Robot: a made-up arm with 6 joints.
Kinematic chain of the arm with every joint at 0, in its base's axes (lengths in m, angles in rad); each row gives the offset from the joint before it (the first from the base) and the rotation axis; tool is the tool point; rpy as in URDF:
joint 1: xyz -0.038 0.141 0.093 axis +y
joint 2: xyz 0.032 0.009 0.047 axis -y
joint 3: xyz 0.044 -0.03 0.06 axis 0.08 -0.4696 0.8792
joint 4: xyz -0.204 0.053 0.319 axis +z
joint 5: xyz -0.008 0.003 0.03 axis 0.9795 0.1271 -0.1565
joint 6: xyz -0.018 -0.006 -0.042 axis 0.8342 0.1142 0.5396
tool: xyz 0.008 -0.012 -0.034 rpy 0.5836 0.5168 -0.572
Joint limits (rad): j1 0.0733..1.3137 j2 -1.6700..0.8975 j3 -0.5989..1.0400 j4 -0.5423..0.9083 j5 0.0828..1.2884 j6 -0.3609..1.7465
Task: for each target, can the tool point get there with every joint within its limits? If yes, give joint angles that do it. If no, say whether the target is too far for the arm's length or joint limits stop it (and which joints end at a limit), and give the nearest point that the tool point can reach.
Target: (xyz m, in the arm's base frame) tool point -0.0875 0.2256 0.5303
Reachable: yes | joints 0.8681 0.6317 0.1001 -0.1110 1.1525 1.3192
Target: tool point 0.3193 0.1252 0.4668
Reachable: yes | joints 0.3077 -1.1076 0.3562 0.3845 1.1411 1.5176
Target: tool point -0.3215 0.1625 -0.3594
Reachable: no: joint limits stop it (at a limit: joint 1, joint 2, joint 3, joint 4, joint 5) | nearest point 0.0294 0.3149 -0.3453 | short by 0.383 m
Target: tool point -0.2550 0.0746 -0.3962
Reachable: no: joint limits stop it (at a limit: joint 1, joint 2, joint 3, joint 4, joint 5) | nearest point 0.0297 0.3151 -0.3487 | short by 0.376 m
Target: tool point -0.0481 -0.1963 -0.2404
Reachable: no: joint limits stop it (at a limit: joint 1, joint 2, joint 3, joint 4, joint 5, joint 6) | nearest point 0.2266 -0.0897 -0.1089 | short by 0.323 m
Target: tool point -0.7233 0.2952 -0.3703
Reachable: no: too far | nearest point -0.4459 0.0788 0.1313 | short by 0.613 m
